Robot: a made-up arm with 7 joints.
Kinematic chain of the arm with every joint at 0, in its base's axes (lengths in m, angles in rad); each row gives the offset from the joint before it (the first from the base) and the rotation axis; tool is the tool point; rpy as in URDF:
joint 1: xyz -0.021 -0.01 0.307 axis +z
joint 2: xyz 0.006 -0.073 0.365 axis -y
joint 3: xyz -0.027 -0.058 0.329 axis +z
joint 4: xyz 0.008 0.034 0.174 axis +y
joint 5: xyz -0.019 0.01 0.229 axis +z
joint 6: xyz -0.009 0 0.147 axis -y
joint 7: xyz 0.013 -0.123 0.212 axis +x
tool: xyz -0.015 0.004 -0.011 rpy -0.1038 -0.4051 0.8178
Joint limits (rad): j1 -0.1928..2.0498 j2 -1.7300..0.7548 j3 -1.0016..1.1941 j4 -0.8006..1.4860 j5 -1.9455..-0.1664 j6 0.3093..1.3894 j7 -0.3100..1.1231
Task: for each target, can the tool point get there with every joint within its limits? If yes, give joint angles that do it. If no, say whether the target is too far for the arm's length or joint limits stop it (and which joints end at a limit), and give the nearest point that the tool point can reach.
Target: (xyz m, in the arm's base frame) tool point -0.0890 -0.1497 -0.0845
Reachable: no: joint limits stop it (at a limit: joint 1, joint 2, joint 4, joint 5, joint 7) | nearest point 0.4523 -0.2495 0.0653 | short by 0.570 m
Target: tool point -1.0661 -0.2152 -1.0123
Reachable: no: too far | nearest point -0.4712 0.4002 0.1156 | short by 1.416 m
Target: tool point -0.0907 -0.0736 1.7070
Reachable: yes | joints 1.5544 0.0831 0.3454 0.4879 -1.3616 0.7925 0.5934
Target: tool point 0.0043 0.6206 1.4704
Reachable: yes | joints 1.7816 -1.0036 0.2038 -0.2138 -0.5560 0.9348 0.5705
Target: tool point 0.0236 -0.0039 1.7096
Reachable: yes | joints 0.1153 -0.2140 0.5371 0.1735 -1.3899 0.9164 0.4868
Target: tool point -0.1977 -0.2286 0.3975
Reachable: no: joint limits stop it (at a limit: joint 2, joint 4, joint 6, joint 7) | nearest point -0.4903 -0.5906 0.7910 | short by 0.610 m
